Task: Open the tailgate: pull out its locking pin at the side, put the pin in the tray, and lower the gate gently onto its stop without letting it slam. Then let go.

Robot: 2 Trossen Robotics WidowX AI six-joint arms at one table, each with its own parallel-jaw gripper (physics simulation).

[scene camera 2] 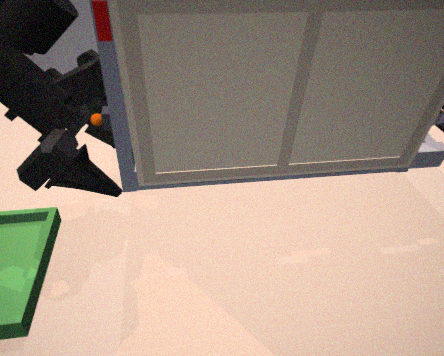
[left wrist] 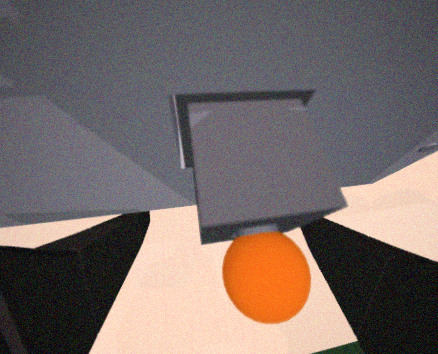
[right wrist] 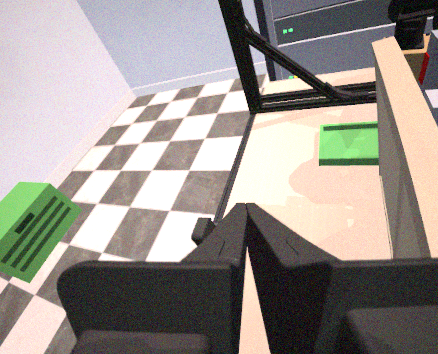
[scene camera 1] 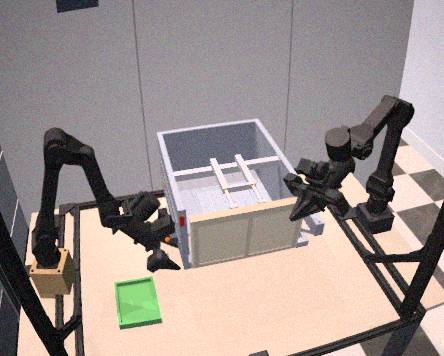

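Seen in the pictures: left gripper, fingertip midpoint: point(scene camera 1: 179, 258); right gripper, fingertip midpoint: point(right wrist: 244, 211) point(scene camera 1: 290, 219); left arm's base, link origin: point(right wrist: 406, 43) point(scene camera 1: 49, 260); right arm's base, link origin: point(scene camera 1: 376, 209).
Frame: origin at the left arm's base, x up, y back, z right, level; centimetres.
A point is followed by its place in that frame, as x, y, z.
Observation:
The tan tailgate point(scene camera 1: 245, 235) {8.8, -54.3, 1.3} point(scene camera 2: 220, 95) {8.6, -48.6, 2.3} point(right wrist: 407, 100) {17.8, -51.3, 2.4} stands upright across the box's front. The locking pin's orange ball head point(scene camera 1: 167, 239) {1.2, -33.9, -6.6} point(scene camera 2: 96, 119) {1.1, -34.0, -6.4} point(left wrist: 266, 277) sticks out of a grey block on the box's left side; its shaft is mostly hidden. My left gripper point(scene camera 1: 176, 256) {-6.6, -36.6, -6.8} point(scene camera 2: 117, 170) {-6.6, -36.6, -6.8} point(left wrist: 226, 216) {-6.6, -36.6, -6.8} is open, its fingers apart on either side of the ball and block, holding nothing. My right gripper point(scene camera 1: 292, 218) {19.6, -63.5, 8.6} point(right wrist: 244, 211) {19.6, -63.5, 8.6} is shut and empty, by the gate's upper right corner in scene camera 1. The green tray point(scene camera 1: 137, 300) {-10.1, -24.7, 5.9} point(scene camera 2: 20, 250) {-10.1, -26.8, 3.9} point(right wrist: 350, 145) {-10.1, -25.4, 8.0} is empty.
The open grey box point(scene camera 1: 207, 123) {17.2, -46.4, -40.8} has white bars point(scene camera 1: 238, 186) {17.7, -53.2, -7.3} inside. A small grey block point(scene camera 1: 315, 224) {11.0, -72.0, 1.3} lies at its right side. A wooden block point(scene camera 1: 51, 280) {-2.8, -1.1, 5.0} stands by the left arm's base. Dark frame rails point(scene camera 1: 380, 280) {-9.1, -94.0, 5.7} edge the table. A green slotted box point(right wrist: 35, 230) shows beyond the table.

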